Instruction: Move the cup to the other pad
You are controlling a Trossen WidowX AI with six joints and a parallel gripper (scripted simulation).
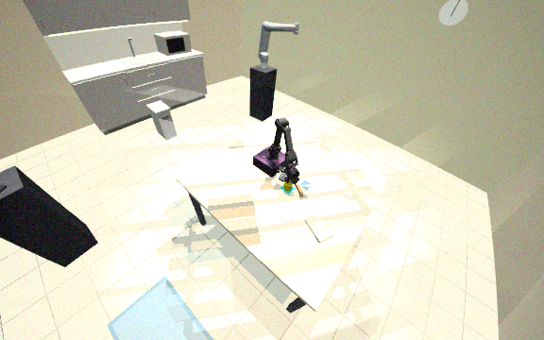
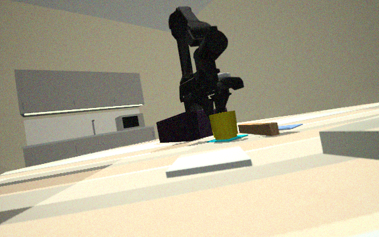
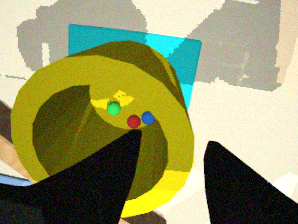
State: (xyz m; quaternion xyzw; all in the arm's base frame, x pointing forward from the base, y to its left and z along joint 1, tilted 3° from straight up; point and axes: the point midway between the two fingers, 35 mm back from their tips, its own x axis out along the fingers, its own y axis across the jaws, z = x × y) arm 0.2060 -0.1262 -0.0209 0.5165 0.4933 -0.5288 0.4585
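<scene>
Now: gripper tip 2 cm short of the yellow cup, 1 cm to the left of it and 2 cm above it. The rest, counted from my gripper tip: blue marble (1 cm ahead, 1 cm to the left, 4 cm below); green marble (4 cm ahead, 4 cm below); red marble (2 cm ahead, 1 cm to the left, 4 cm below).
</scene>
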